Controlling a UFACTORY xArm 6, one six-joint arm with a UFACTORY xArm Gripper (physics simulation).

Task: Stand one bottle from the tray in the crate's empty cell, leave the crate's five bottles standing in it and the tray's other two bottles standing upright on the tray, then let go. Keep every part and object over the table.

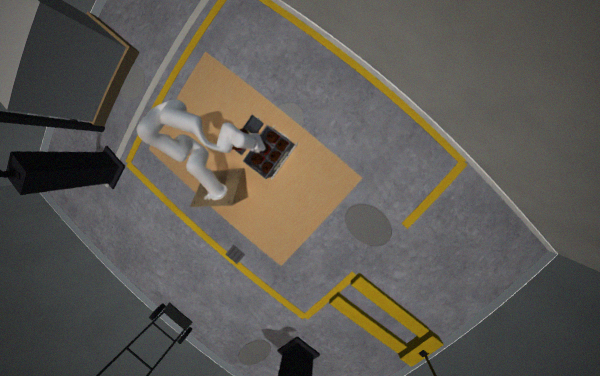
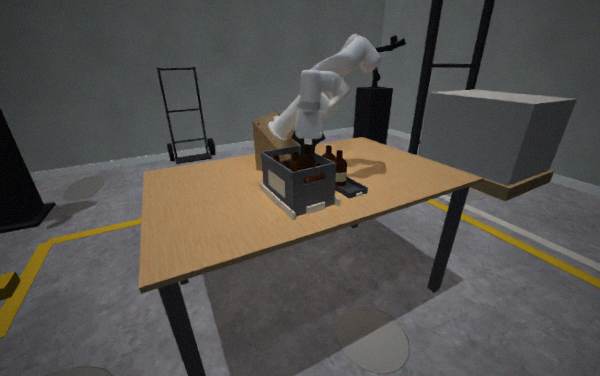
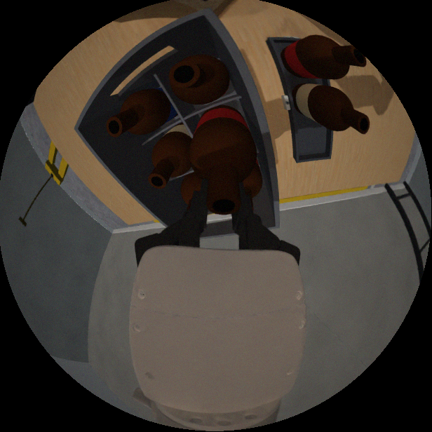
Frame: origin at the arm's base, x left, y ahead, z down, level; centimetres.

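Where they show: gripper, fingertip midpoint: [image 1: 264, 144] [image 2: 307, 155]; arm's base, link origin: [image 1: 218, 192] [image 2: 277, 131].
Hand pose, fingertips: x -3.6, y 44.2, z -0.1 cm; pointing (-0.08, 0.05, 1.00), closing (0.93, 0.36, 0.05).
Things, the pixels of their top centre, and the offset from my fingertips. "spot": a spot on its surface instead. Level surfaces: height alone.
- dark grey crate, top centre: [image 2: 296, 157] [image 1: 265, 152] dx -3.6, dy -2.6, dz +0.7 cm
- tray, surface spot: [image 2: 352, 188] spot: dx +21.5, dy +1.4, dz +17.7 cm
- cream-label bottle, top centre: [image 2: 339, 150] dx +18.7, dy -6.3, dz +2.2 cm
- wooden table, surface height: dz +18.3 cm
My gripper [image 3: 220, 190] [image 2: 307, 146] is shut on the neck of a brown bottle with a red label [image 3: 222, 145], held upright with its lower part inside the dark grey crate [image 2: 315, 192] [image 3: 270, 150], at a middle cell of the side toward the tray. Whether its base touches the crate floor is hidden. Other brown bottles stand in the crate's cells: one [image 3: 205, 80], one with a blue label [image 3: 145, 111], one with a cream label [image 3: 172, 152], and others partly hidden behind the held bottle. On the tray [image 3: 312, 145] [image 2: 352, 188] stand a red-label bottle [image 3: 320, 57] and a cream-label bottle [image 3: 327, 107] [image 2: 340, 167].
The crate and the tray stand close together on the wooden table [image 1: 310, 200] [image 2: 210, 220]. Pale strips [image 2: 277, 200] lie along the crate's base. A brown box-shaped stand [image 1: 232, 187] [image 2: 261, 145] is under the arm's base. Crate walls and thin dividers [image 3: 182, 107] surround the held bottle.
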